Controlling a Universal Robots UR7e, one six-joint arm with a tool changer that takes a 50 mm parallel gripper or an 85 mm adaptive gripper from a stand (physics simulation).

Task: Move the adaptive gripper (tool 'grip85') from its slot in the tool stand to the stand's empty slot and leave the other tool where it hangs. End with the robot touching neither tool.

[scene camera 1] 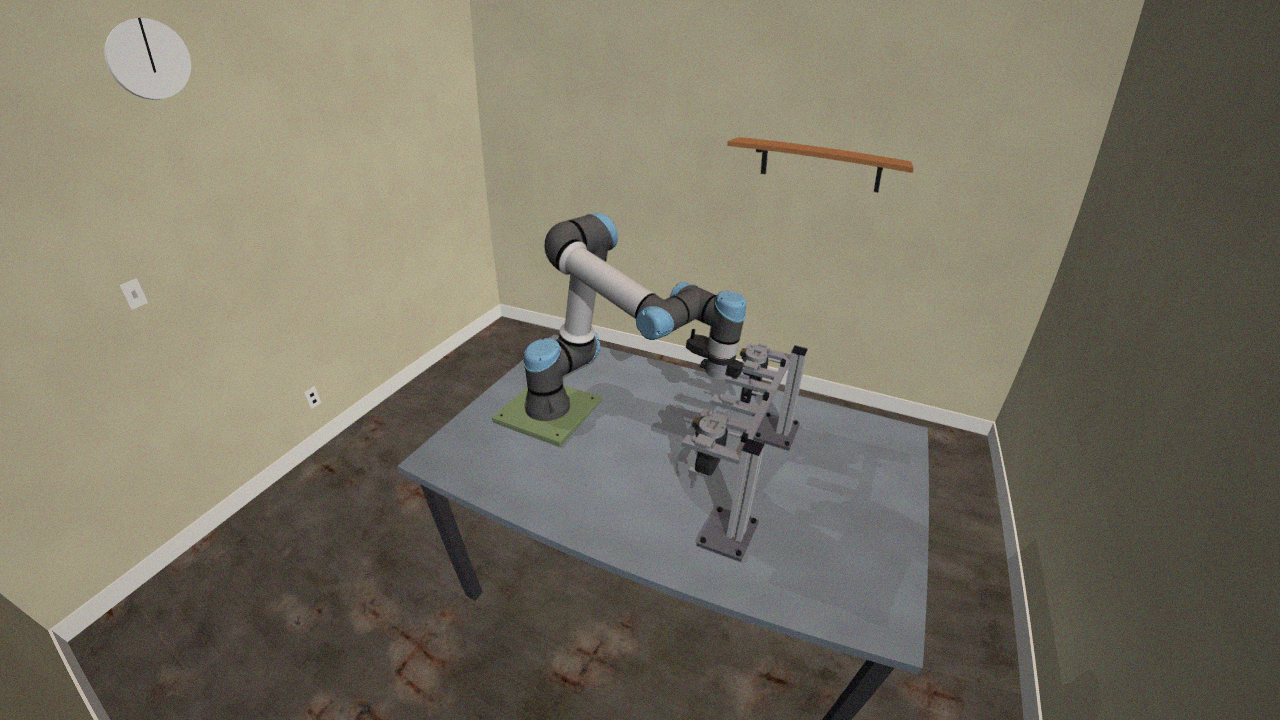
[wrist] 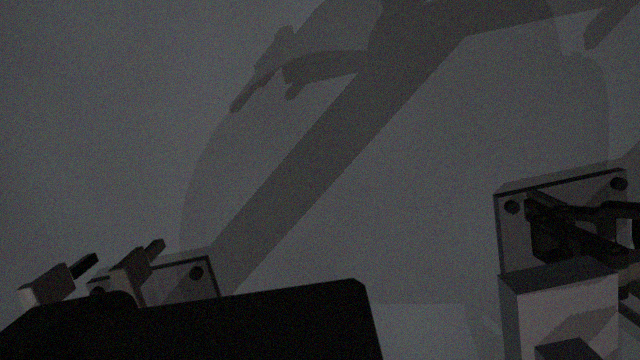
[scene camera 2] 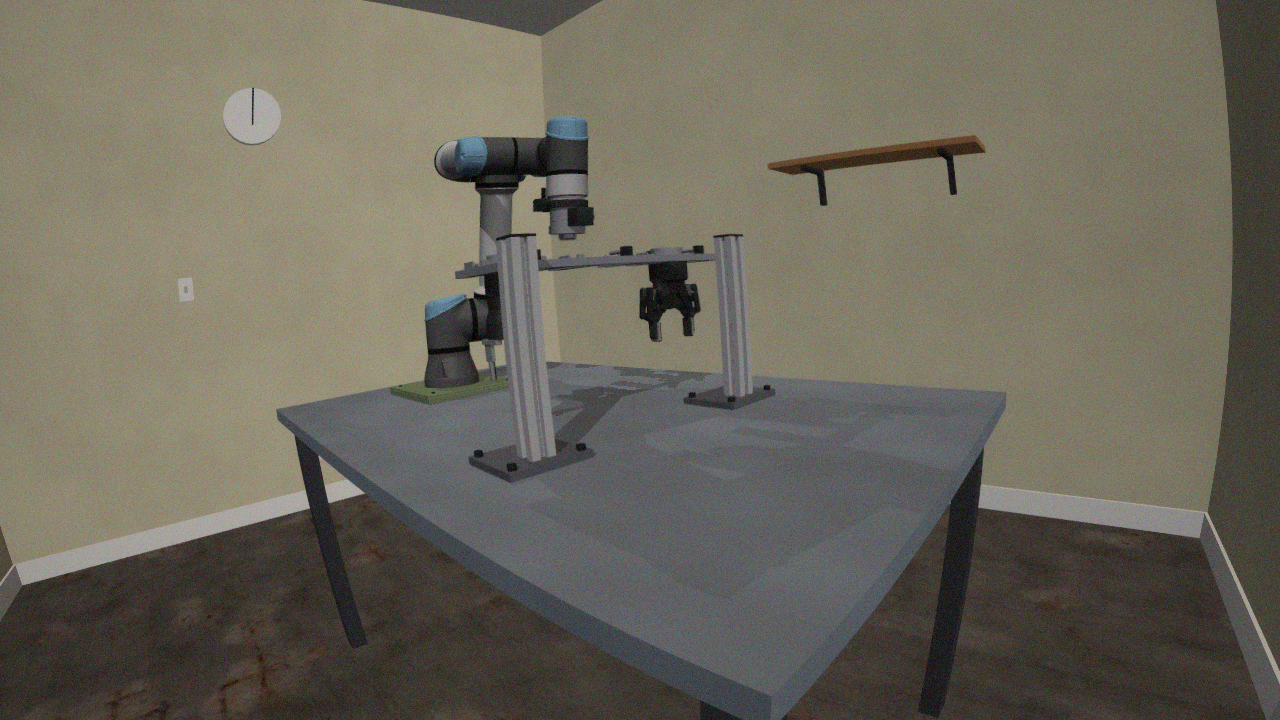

Note:
I see an adaptive gripper and a tool stand.

